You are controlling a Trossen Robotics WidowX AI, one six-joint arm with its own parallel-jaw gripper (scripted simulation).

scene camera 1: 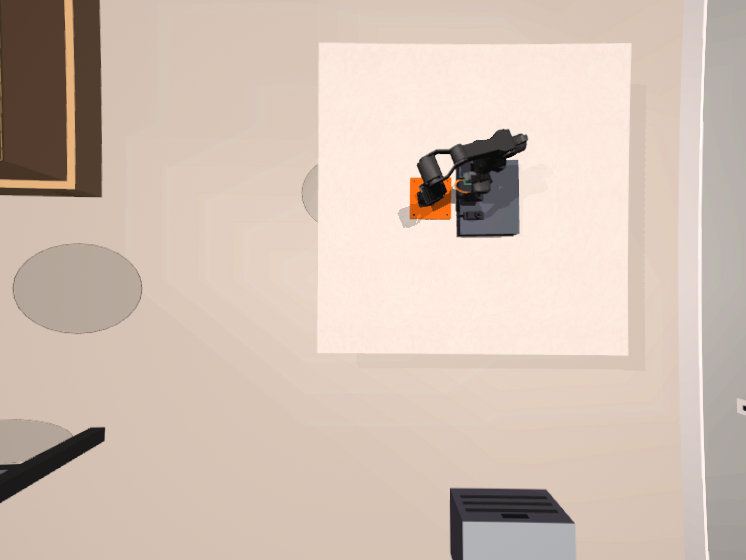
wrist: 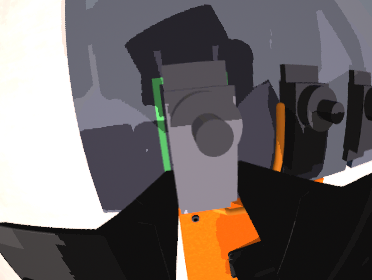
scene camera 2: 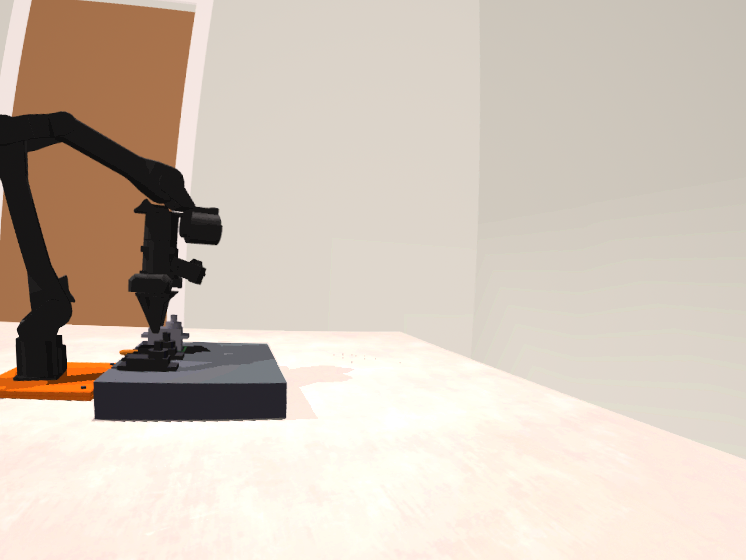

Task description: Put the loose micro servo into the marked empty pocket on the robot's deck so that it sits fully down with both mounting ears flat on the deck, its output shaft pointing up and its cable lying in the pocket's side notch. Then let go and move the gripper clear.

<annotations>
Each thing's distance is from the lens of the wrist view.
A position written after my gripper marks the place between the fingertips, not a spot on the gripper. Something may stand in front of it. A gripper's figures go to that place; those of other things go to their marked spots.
my gripper [wrist: 204, 174]: 0.10 m
grey micro servo [wrist: 204, 125]: 0.06 m
dark grey deck [wrist: 107, 54]: 0.12 m
The marked spots on the grey micro servo and the dark grey deck are 0.08 m apart.
</annotations>
